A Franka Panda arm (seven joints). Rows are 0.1 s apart.
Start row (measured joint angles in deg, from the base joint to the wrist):
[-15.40 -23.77 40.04 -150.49 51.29 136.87 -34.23]
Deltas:
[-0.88 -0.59 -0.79 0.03 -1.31 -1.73 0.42]
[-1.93 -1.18 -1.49 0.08 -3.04 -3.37 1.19]
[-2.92 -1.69 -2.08 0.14 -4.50 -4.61 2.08]
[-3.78 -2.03 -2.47 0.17 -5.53 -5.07 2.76]
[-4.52 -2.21 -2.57 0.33 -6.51 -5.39 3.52]
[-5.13 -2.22 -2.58 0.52 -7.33 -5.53 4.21]
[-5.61 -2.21 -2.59 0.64 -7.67 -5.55 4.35]
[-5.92 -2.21 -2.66 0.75 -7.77 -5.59 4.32]
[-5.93 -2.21 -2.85 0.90 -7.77 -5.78 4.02]
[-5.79 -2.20 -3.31 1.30 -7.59 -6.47 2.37]
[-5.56 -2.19 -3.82 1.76 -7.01 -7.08 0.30]
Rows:
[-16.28 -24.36 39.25 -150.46 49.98 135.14 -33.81]
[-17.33 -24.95 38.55 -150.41 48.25 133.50 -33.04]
[-18.32 -25.46 37.96 -150.35 46.79 132.26 -32.15]
[-19.18 -25.80 37.57 -150.32 45.76 131.80 -31.47]
[-19.92 -25.98 37.47 -150.16 44.78 131.48 -30.71]
[-20.53 -25.99 37.46 -149.97 43.96 131.34 -30.02]
[-21.01 -25.98 37.45 -149.85 43.62 131.32 -29.88]
[-21.32 -25.98 37.38 -149.74 43.52 131.28 -29.91]
[-21.33 -25.98 37.19 -149.59 43.52 131.09 -30.21]
[-21.19 -25.97 36.73 -149.19 43.70 130.40 -31.86]
[-20.96 -25.96 36.22 -148.73 44.28 129.79 -33.93]

